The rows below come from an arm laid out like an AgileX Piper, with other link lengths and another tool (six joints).
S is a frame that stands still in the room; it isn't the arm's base.
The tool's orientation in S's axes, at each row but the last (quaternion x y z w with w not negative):
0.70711 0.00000 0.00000 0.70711
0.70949 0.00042 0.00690 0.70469
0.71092 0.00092 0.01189 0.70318
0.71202 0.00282 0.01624 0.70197
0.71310 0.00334 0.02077 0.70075
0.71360 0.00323 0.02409 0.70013
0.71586 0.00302 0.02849 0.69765
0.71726 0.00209 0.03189 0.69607
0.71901 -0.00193 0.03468 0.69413
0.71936 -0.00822 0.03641 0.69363
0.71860 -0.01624 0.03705 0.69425
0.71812 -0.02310 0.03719 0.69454
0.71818 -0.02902 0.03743 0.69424
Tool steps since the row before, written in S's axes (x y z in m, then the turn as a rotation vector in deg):
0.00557 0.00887 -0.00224 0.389 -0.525 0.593
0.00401 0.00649 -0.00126 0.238 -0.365 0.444
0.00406 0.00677 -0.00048 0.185 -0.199 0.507
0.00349 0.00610 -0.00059 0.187 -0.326 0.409
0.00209 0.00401 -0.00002 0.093 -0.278 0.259
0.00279 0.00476 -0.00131 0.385 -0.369 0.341
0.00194 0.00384 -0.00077 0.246 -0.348 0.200
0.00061 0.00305 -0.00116 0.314 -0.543 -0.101
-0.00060 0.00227 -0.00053 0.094 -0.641 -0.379
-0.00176 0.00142 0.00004 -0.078 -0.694 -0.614
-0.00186 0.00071 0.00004 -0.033 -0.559 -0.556
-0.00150 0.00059 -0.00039 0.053 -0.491 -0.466
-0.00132 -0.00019 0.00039 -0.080 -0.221 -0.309
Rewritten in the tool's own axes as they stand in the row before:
0.00557 -0.00224 -0.00887 0.389 0.593 0.525
0.00407 -0.00134 -0.00644 0.238 0.444 0.364
0.00417 -0.00062 -0.00669 0.189 0.506 0.197
0.00364 -0.00074 -0.00599 0.186 0.410 0.325
0.00222 -0.00014 -0.00394 0.090 0.262 0.277
0.00293 -0.00148 -0.00462 0.381 0.337 0.377
0.00208 -0.00094 -0.00373 0.238 0.200 0.354
0.00070 -0.00128 -0.00298 0.283 -0.097 0.560
-0.00052 -0.00058 -0.00228 0.045 -0.360 0.657
-0.00170 0.00010 -0.00149 -0.144 -0.581 0.711
-0.00183 0.00015 -0.00077 -0.091 -0.532 0.576
-0.00152 -0.00028 -0.00061 0.004 -0.452 0.507
-0.00128 0.00052 0.00016 -0.111 -0.292 0.230

